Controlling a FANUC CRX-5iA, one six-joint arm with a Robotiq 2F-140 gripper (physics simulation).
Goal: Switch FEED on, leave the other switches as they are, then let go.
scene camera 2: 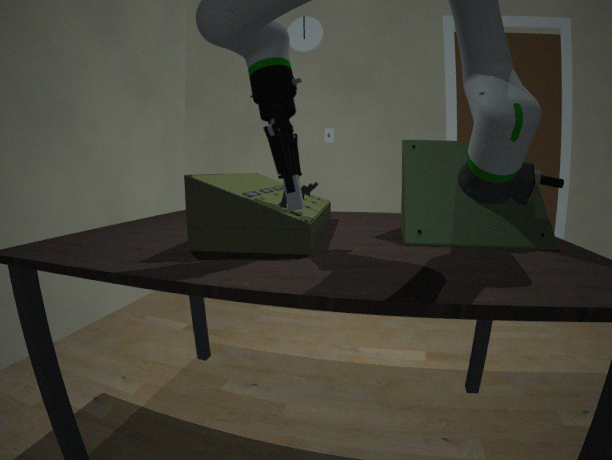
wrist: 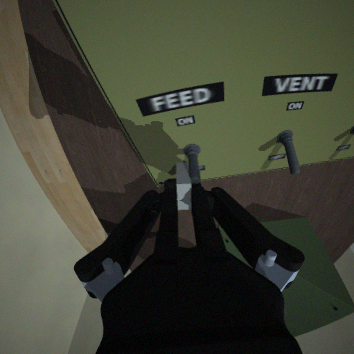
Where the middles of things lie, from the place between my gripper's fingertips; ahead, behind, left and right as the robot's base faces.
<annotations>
The olive switch box point(scene camera 2: 232, 212) lies 14 cm ahead of my hand and 17 cm to the right of it.
</annotations>
